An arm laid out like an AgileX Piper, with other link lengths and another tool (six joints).
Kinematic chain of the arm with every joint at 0, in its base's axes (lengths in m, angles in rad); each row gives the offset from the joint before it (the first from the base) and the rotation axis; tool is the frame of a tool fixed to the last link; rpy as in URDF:
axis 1: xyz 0 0 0.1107 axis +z
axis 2: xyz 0 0 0 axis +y
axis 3: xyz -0.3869 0 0.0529 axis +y
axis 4: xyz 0.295 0 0.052 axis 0.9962 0 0.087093
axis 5: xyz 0 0 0 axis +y
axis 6: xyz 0.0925 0 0.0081 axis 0.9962 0 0.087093
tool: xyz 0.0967 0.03 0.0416 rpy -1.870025 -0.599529 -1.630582
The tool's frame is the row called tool.
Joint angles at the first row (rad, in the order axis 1, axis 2, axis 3, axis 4, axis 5, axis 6):
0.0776, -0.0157, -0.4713, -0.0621, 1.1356, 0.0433
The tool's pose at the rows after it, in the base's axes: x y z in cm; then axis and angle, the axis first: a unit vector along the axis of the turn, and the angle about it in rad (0 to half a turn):
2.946 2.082 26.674 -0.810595 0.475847 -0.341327 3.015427
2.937 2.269 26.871 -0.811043 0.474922 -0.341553 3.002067
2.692 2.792 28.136 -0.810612 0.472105 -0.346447 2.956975
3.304 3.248 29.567 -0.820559 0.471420 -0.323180 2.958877
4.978 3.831 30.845 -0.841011 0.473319 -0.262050 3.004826
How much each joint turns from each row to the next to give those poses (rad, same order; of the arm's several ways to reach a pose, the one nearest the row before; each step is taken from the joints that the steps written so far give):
0.0000, 0.0000, 0.0000, 0.0000, 0.0000, 0.0020
0.0000, 0.0000, -0.0019, 0.0114, -0.0054, 0.0000
0.0000, 0.0028, -0.0242, 0.0335, -0.0109, -0.0001
0.0000, 0.0737, -0.0450, 0.0256, 0.0149, 0.0000
0.0000, 0.1455, -0.0659, 0.0280, 0.0534, 0.0048

